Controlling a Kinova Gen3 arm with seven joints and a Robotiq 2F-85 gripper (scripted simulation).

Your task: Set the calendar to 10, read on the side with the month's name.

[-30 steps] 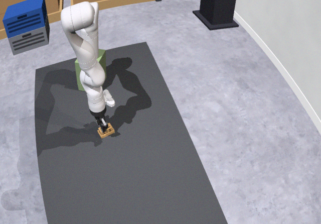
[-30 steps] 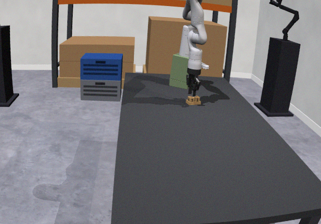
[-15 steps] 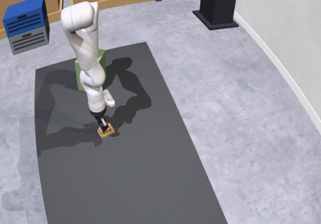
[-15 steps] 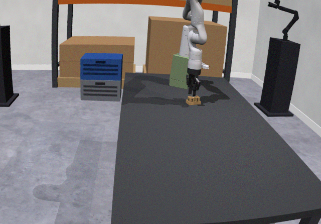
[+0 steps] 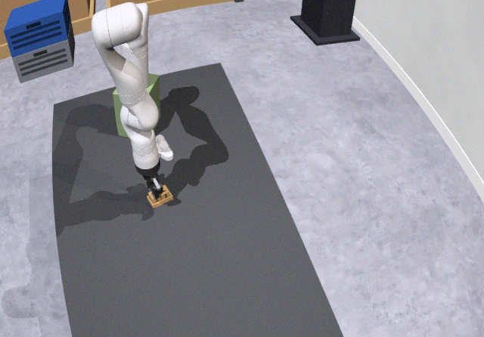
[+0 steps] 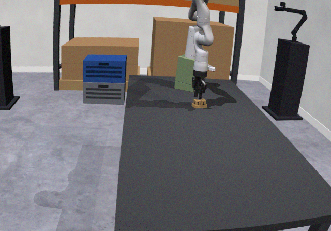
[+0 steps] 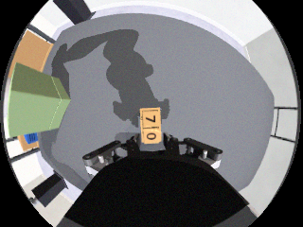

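The wooden calendar tray lies 60 mm below my hand and 20 mm to the left of it.
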